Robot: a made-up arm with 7 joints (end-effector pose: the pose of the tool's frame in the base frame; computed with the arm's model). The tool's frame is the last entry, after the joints.
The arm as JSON. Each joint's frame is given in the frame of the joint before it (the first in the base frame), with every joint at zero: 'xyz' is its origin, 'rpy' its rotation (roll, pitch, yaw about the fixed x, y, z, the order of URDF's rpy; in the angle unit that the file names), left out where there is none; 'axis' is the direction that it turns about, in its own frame. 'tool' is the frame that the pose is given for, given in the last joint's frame.
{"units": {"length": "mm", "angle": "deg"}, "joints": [
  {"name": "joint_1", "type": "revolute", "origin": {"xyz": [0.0, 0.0, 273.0]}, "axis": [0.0, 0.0, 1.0]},
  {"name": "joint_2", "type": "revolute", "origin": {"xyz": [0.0, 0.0, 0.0]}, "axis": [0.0, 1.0, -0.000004]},
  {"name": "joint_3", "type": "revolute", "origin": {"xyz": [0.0, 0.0, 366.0]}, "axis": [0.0, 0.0, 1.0]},
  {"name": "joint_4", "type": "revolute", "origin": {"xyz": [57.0, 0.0, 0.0]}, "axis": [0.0, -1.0, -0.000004]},
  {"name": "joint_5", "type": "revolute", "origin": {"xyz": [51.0, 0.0, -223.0]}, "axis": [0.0, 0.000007, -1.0]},
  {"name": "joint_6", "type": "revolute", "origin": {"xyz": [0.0, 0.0, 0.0]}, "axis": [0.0, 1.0, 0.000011]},
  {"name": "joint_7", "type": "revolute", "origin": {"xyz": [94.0, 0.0, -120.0]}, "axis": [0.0, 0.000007, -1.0]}
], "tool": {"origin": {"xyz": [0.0, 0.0, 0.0], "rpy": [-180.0, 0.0, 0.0]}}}
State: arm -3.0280 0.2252 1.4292 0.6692 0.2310 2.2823 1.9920
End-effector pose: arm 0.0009 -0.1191 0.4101 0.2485 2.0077 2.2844
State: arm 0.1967 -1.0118 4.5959 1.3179 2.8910 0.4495 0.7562
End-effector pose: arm -0.1906 -0.4644 0.3794 1.4784 0.0593 -0.0044
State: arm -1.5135 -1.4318 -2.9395 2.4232 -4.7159 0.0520 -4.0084
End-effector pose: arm -0.0034 0.6921 0.1074 -1.1063 2.3649 1.4409
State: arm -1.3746 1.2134 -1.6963 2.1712 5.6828 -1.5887 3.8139
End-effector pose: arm 0.0223 -0.5509 0.4160 -0.3126 2.1835 -1.3465
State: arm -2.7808 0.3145 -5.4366 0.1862 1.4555 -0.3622 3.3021
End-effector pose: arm -0.1980 -0.1253 0.2841 -3.0574 0.6690 0.1988
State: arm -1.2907 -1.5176 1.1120 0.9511 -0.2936 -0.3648 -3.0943
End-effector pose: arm 0.2747 0.4182 0.4359 -0.9896 0.9630 -1.4036
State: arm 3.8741 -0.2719 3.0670 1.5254 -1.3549 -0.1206 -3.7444
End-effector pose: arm 0.3189 0.3888 0.5756 -1.8978 0.4067 -0.7943
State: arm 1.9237 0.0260 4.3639 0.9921 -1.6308 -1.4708 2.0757
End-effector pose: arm 0.1956 0.1373 0.5964 -1.6722 -0.3872 -0.4105
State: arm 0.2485 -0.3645 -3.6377 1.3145 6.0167 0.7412 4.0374
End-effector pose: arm -0.4989 0.0873 0.4278 -2.5340 1.2522 0.4930
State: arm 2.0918 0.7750 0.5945 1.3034 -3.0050 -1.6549 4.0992
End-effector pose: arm -0.2263 0.1932 0.3863 1.2887 1.5466 -0.3438
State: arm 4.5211 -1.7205 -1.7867 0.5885 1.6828 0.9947 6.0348
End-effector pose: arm -0.2888 0.1458 0.2415 0.8664 -0.0394 -2.3544
